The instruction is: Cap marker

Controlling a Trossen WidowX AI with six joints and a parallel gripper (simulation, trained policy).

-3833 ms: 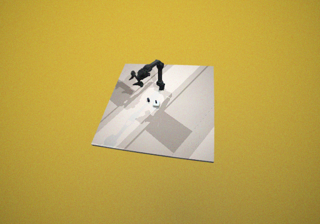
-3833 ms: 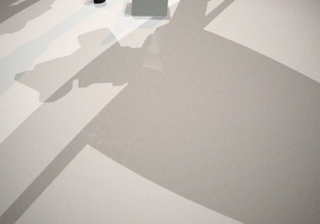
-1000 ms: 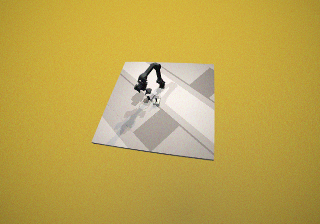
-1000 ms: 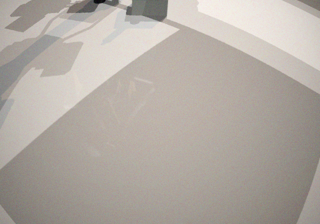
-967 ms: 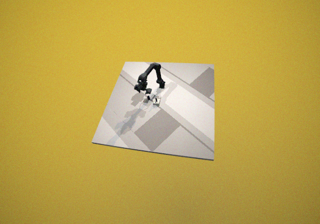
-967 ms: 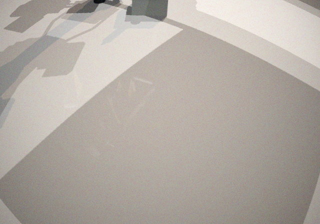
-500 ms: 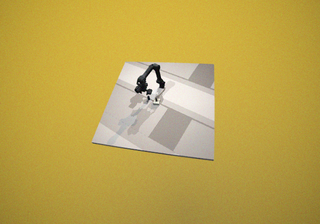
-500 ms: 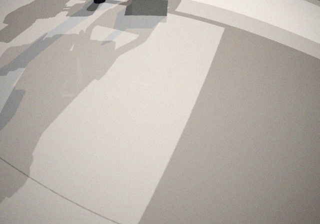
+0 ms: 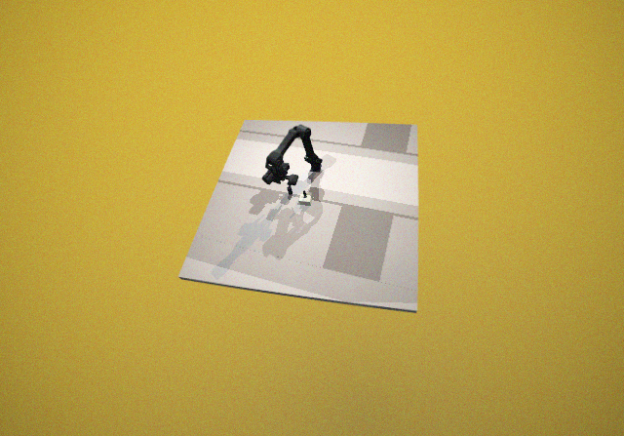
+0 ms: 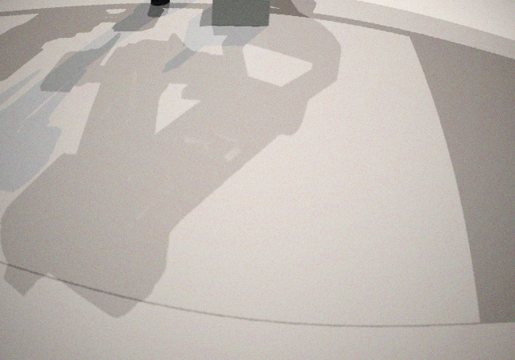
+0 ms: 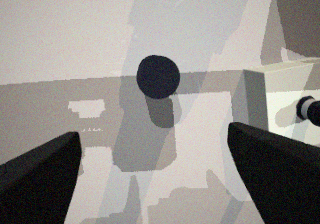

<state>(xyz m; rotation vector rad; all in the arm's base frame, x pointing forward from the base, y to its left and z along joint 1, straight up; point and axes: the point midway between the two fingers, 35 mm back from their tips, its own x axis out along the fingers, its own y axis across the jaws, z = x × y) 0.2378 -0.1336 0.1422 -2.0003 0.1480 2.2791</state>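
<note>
Now: gripper tip 80 mm above the dark cap, 20 mm past it and 10 mm to the right of it. The rest, counted from my gripper tip: dark marker: 120 mm to the left, 30 mm below, 30 mm ahead; then pale holder block: 120 mm to the left, 90 mm below, 30 mm ahead.
</note>
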